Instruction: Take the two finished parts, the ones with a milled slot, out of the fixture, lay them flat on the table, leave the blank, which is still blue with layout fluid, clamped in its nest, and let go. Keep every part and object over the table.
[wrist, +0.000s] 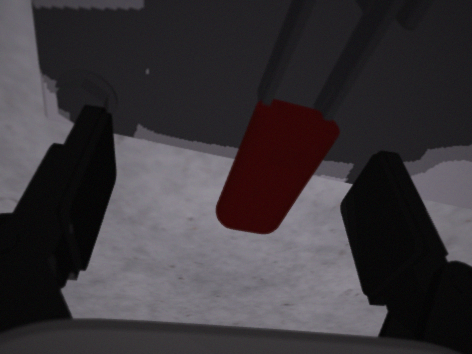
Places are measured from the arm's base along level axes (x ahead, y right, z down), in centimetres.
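Pixels of known places: gripper, between the fingertips: (241, 161).
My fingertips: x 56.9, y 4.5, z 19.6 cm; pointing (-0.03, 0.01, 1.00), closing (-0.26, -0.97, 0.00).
For each thing: its middle in the pictures, then the offset to it from my fingertips. "pt": a spot on its surface instead. Level surfaces: height alone.
- red handle grip, middle of its body: (270, 172) dy +0.5, dx -2.4, dz -3.0 cm
- fixture's base plate, a spot on its surface: (190, 90) pt dy +2.5, dx -1.5, dz +0.6 cm
- pale speckled table, height of its surface: dz +2.1 cm
- faint round feature, middle of its body: (84, 102) dy +5.3, dx +0.1, dz +0.3 cm
My gripper (241, 161) is open and empty, with one black finger at the left and one at the right. A red handle grip (275, 170) lies in the space between the fingers in the view, nearer the right finger, and neither finger appears to touch it. Two dark bars (287, 47) (355, 60) run from the grip up to the top edge. Behind them is the fixture's base plate (190, 90), mostly in dark shadow. The slotted parts and the blue blank cannot be made out in this view.
The pale speckled table (200, 270) lies below the plate's near edge, which slants across the view. A faint round feature (102, 85) on the plate shows just beyond the left fingertip. Dark clamp pieces (412, 15) show at the upper right.
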